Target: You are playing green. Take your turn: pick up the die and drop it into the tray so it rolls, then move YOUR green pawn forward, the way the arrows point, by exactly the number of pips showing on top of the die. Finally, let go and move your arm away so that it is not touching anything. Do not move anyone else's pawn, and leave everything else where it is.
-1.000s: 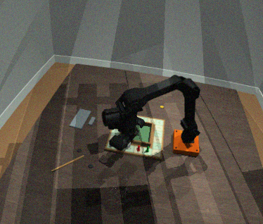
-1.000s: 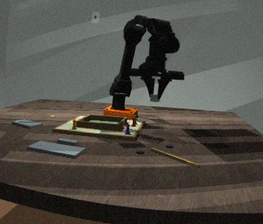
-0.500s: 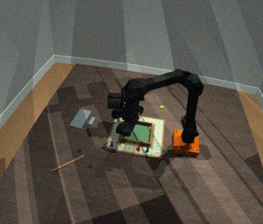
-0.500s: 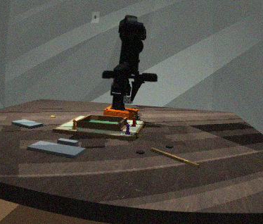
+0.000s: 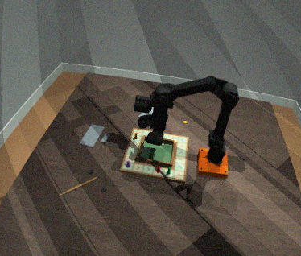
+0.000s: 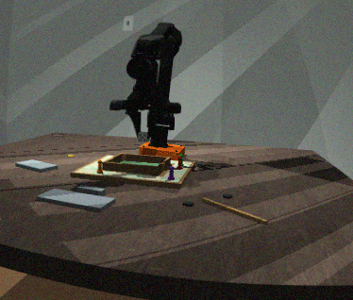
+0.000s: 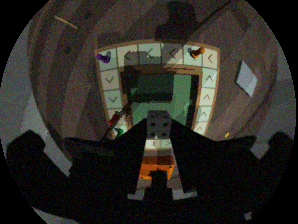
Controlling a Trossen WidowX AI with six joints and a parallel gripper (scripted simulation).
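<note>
The green pawn lies 10 cm to the left of my gripper tip, 7 cm below it and 6 cm behind it. From my gripper tip the other things lie so: green-floored tray 9 cm below, 1 cm to the right, 1 cm behind; red pawn 10 cm to the left, 7 cm below, 2 cm behind; white die right at my gripper tip.
</note>
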